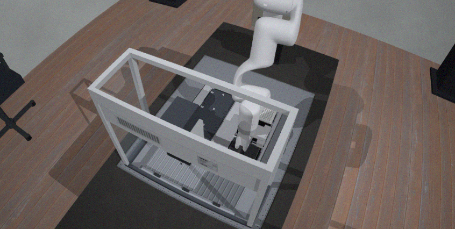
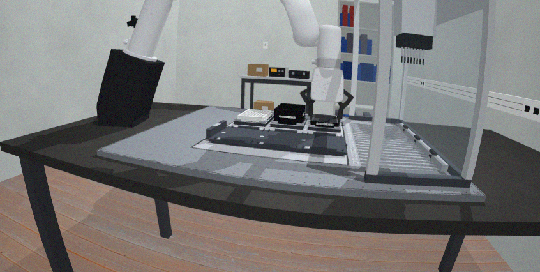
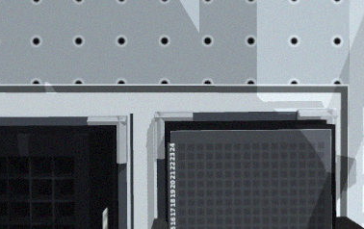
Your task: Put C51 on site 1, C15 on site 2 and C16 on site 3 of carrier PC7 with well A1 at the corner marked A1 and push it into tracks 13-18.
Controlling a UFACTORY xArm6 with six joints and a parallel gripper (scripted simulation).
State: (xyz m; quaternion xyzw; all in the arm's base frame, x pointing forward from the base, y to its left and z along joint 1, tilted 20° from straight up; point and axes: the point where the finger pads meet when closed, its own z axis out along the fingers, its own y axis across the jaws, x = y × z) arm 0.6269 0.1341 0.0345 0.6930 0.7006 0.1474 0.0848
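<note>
Right now the nest S3 is 2 cm below my hand. From my hand the other things lie so: apron (13 cm to the right, 11 cm behind, 3 cm below); then white 96-well plate C15 (22 cm behind, 1 cm to the right, 1 cm below); then nest S1 (22 cm behind, 2 cm below, 1 cm to the right).
</note>
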